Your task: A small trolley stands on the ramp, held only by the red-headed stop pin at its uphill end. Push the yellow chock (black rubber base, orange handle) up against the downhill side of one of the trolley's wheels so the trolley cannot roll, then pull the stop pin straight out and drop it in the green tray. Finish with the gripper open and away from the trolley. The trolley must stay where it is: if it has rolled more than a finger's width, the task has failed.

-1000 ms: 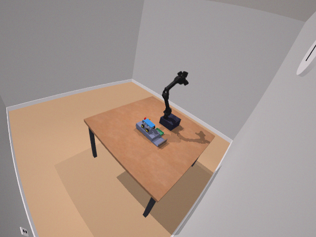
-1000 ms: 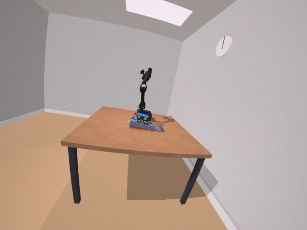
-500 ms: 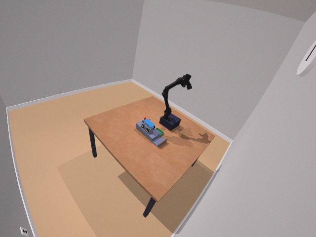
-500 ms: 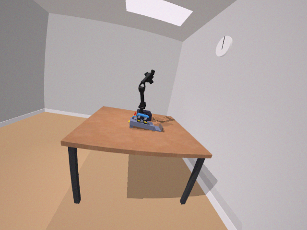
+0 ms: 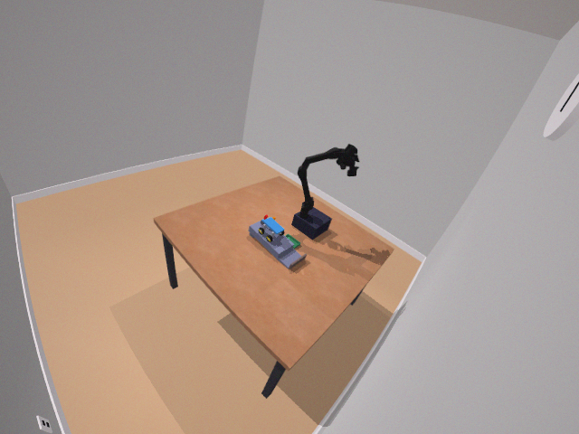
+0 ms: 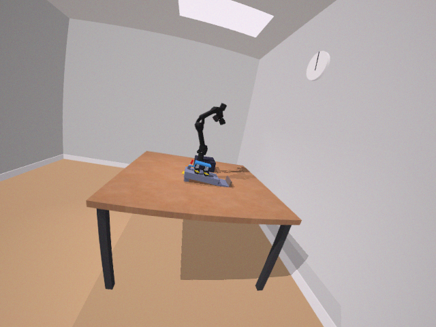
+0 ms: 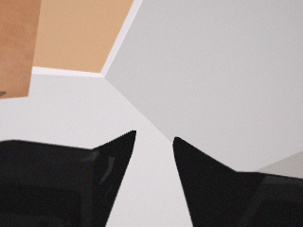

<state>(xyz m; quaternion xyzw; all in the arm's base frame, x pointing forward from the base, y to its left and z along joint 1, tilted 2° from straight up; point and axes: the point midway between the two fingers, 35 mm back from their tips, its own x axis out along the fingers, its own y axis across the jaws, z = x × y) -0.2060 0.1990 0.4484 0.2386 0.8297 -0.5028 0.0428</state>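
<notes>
Right now the yellow chock is 390 mm ahead of my gripper tip, 360 mm to the right of it and 530 mm below it. The rest, counted from my gripper tip: blue trolley (540 mm ahead, 250 mm to the right, 440 mm below); then green tray (440 mm ahead, 150 mm to the right, 560 mm below); then red-headed stop pin (510 mm ahead, 340 mm to the right, 430 mm below).
</notes>
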